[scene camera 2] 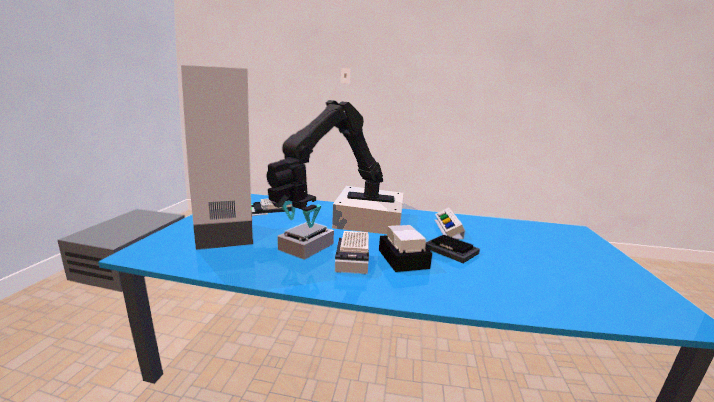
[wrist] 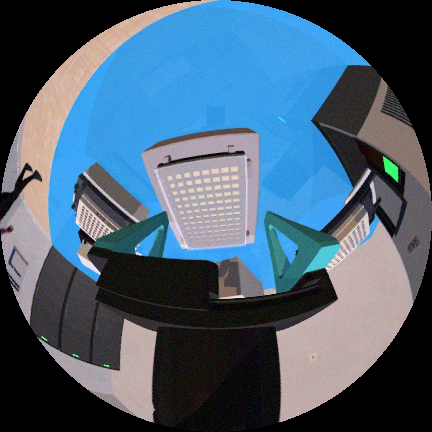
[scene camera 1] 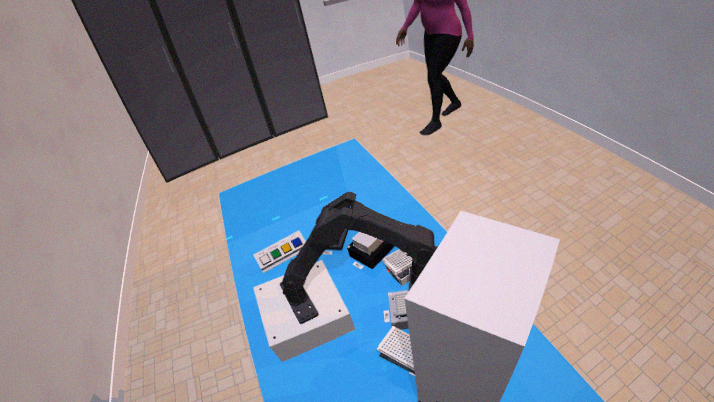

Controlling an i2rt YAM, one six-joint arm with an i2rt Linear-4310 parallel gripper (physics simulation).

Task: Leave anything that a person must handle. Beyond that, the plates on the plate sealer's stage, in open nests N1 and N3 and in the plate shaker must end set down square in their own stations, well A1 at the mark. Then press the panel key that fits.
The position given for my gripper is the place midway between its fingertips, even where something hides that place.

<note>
My gripper (wrist: pixel 215 216) is open, holding nothing. Further things: a tall grey cabinet (wrist: pixel 352 119).
</note>
